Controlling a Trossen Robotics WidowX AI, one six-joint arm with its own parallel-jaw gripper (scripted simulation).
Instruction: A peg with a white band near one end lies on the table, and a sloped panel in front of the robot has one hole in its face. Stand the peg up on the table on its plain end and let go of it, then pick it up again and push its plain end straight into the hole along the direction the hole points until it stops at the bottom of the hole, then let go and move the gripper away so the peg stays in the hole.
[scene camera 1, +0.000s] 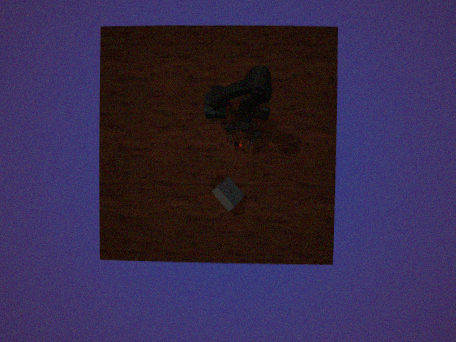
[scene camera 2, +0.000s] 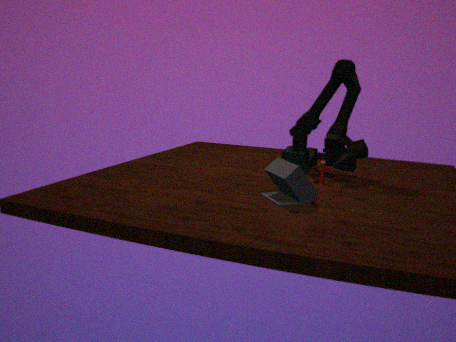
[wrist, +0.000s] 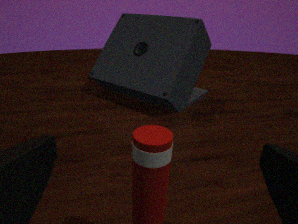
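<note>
My gripper's open and holds nothing; you'd find the gripper (scene camera 2: 321, 164) there and also at (wrist: 160, 151). There's a grey sloped panel (scene camera 2: 290, 179) here too.
</note>
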